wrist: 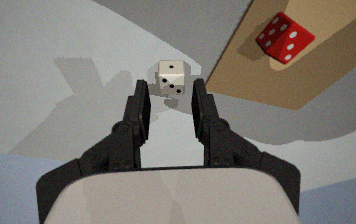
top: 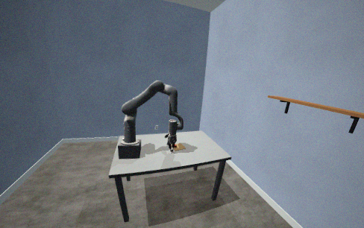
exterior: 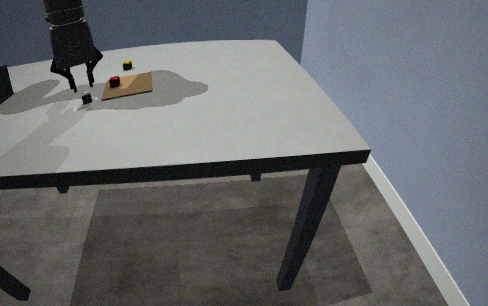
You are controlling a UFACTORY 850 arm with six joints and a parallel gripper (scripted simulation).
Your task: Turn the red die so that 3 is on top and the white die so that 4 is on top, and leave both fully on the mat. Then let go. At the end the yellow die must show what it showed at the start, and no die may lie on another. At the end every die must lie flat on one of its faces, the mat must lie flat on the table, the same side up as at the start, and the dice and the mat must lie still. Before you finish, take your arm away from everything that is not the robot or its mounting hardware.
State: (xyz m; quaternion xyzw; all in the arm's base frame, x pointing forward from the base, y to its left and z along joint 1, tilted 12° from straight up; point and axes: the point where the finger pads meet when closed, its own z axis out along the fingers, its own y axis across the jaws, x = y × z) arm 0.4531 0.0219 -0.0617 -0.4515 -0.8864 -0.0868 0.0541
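Right now my hand is 5 cm above the white die. From my hand the other things lie so: tan mat 9 cm ahead, 9 cm to the left, 6 cm below; red die 5 cm ahead, 8 cm to the left, 4 cm below; yellow die 3 cm ahead, 22 cm to the left, 5 cm below.
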